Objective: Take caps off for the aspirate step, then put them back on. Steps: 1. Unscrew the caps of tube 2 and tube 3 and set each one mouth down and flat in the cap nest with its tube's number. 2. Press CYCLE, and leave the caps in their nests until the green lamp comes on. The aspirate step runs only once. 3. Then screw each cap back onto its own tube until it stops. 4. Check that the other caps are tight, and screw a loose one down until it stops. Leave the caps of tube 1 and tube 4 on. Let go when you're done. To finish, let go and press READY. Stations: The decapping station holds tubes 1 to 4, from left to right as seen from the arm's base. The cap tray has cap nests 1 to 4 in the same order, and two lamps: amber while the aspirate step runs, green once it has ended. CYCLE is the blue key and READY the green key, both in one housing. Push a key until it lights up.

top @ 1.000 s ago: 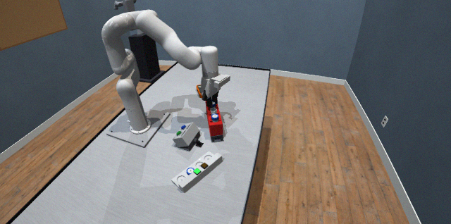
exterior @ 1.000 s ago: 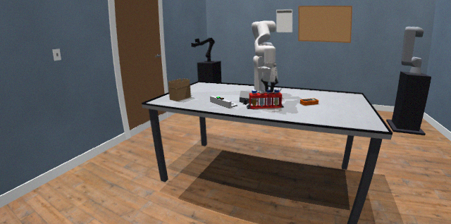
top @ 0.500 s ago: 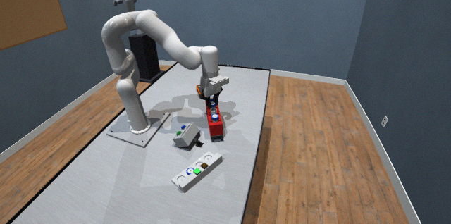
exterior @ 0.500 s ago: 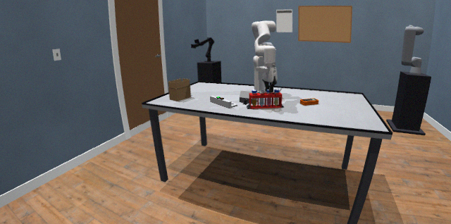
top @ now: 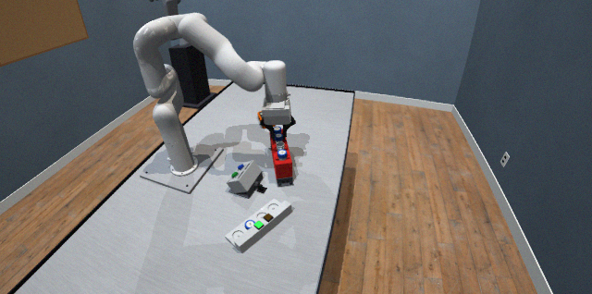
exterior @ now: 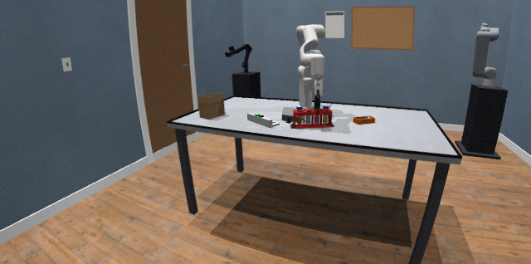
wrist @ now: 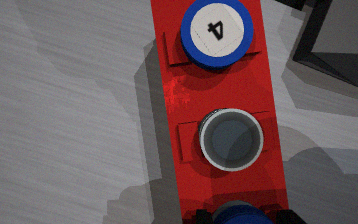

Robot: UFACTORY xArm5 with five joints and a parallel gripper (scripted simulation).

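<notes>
My gripper is now 10 mm above the blue-rimmed cap. Also, from my hand: grey key housing: 80 mm behind, 180 mm to the right, 80 mm below; then blue key: 90 mm behind, 160 mm to the right, 60 mm below; then green key: 100 mm behind, 200 mm to the right, 60 mm below.
</notes>
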